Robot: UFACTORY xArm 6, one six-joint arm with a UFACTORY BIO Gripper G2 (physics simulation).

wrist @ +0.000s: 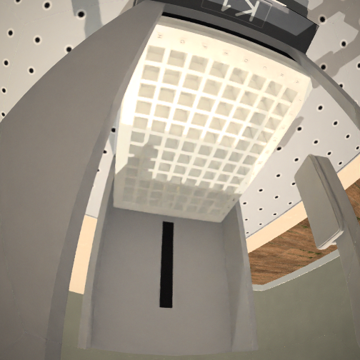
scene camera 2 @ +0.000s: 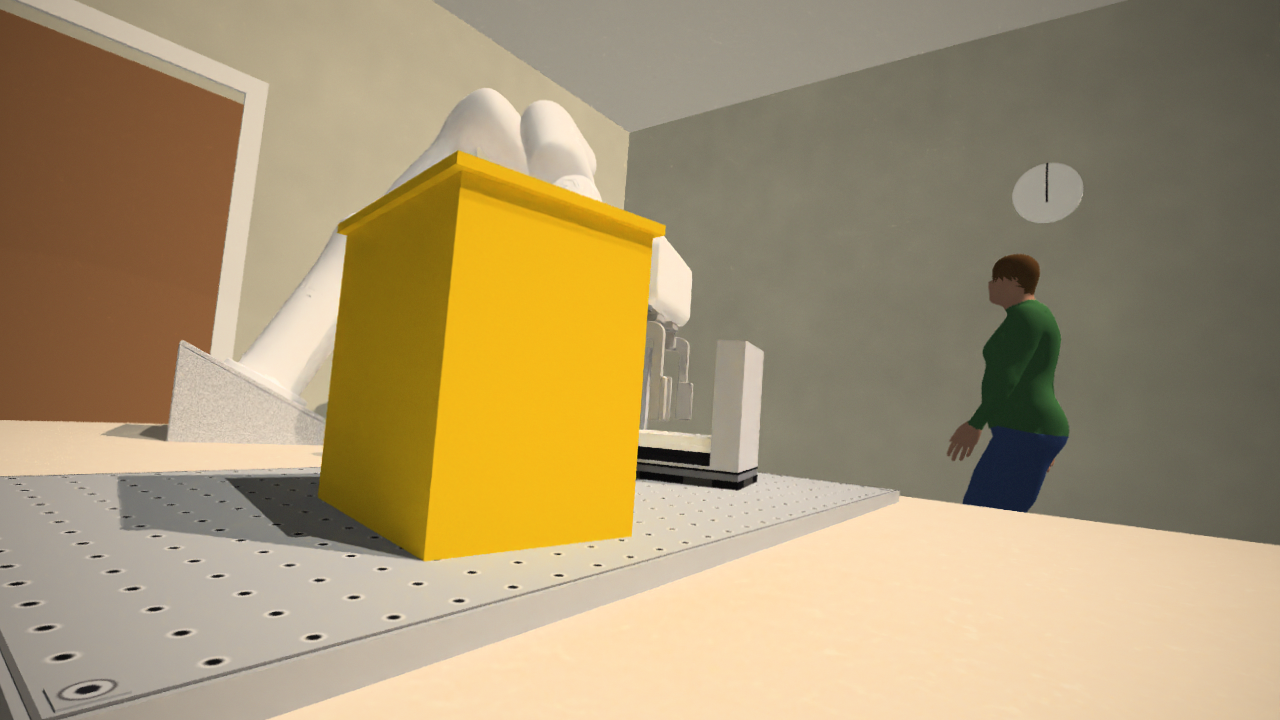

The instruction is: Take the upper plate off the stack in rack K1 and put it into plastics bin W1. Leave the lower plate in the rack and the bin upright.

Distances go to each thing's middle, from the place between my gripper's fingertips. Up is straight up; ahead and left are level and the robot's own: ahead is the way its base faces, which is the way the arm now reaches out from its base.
Now: hand 2 cm short of the white multi-well plate [scene camera 2: 647,438], 2 cm above it and 1 cm to the right of it. Also, from my hand: yellow plastics bin W1 [scene camera 2: 485,395]: 32 cm to the right, 5 cm ahead, 3 cm above.
